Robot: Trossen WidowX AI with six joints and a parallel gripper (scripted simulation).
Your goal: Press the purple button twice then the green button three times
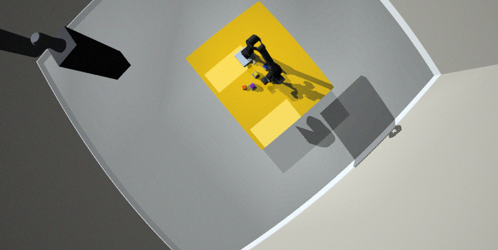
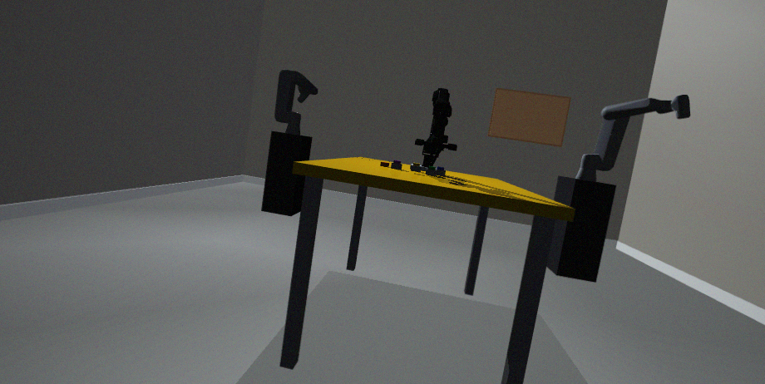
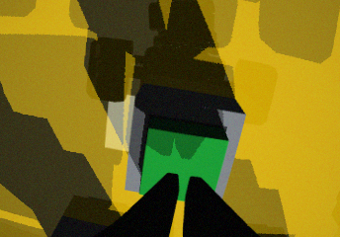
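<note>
My gripper tip is now 2 cm above the green button. Round my gripper tip: blue button (10 cm behind, 5 cm to the left, 2 cm below); orange block (22 cm to the right, 9 cm behind, 4 cm below); purple button (16 cm to the right, 5 cm behind, 2 cm below).
</note>
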